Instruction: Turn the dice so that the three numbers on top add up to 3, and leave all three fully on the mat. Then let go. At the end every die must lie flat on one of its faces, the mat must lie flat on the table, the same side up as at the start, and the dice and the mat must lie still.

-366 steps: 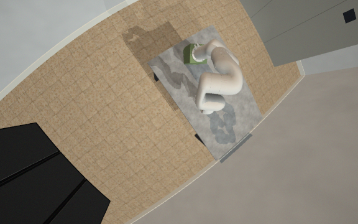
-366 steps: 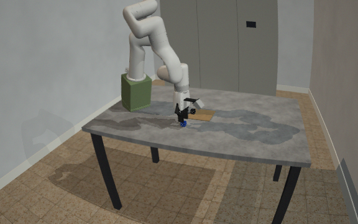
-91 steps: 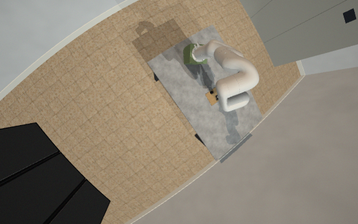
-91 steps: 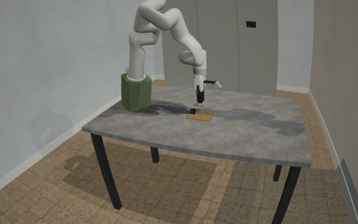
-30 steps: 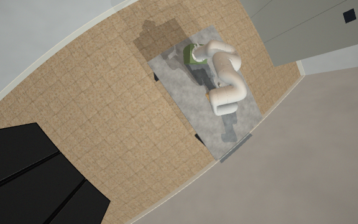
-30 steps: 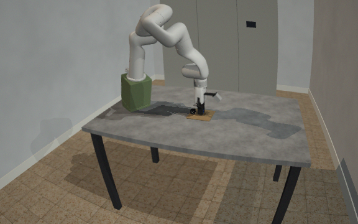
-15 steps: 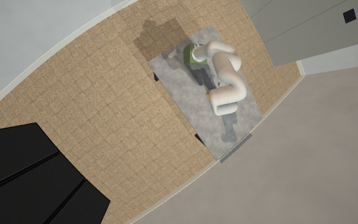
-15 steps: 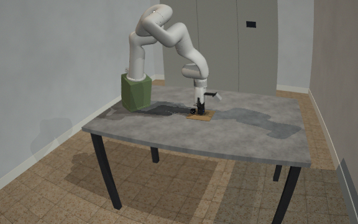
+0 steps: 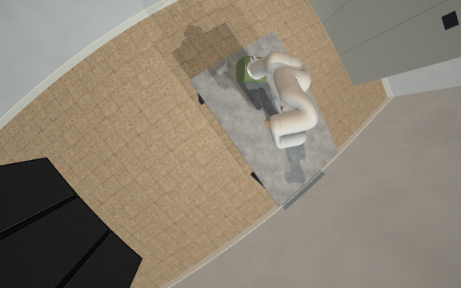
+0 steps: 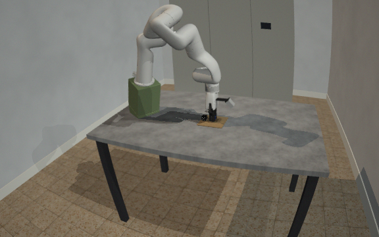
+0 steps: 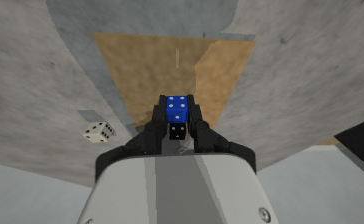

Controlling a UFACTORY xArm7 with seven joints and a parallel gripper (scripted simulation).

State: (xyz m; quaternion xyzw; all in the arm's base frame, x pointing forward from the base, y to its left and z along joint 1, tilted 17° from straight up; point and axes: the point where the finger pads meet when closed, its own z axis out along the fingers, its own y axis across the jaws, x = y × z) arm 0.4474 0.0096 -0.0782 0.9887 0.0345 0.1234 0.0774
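Now: the blue die 10 mm below my hand. The rest, counted from my hand: tan mat (30 mm below); white die (120 mm to the left, 60 mm behind, 20 mm below); black die (50 mm behind, 10 mm below).
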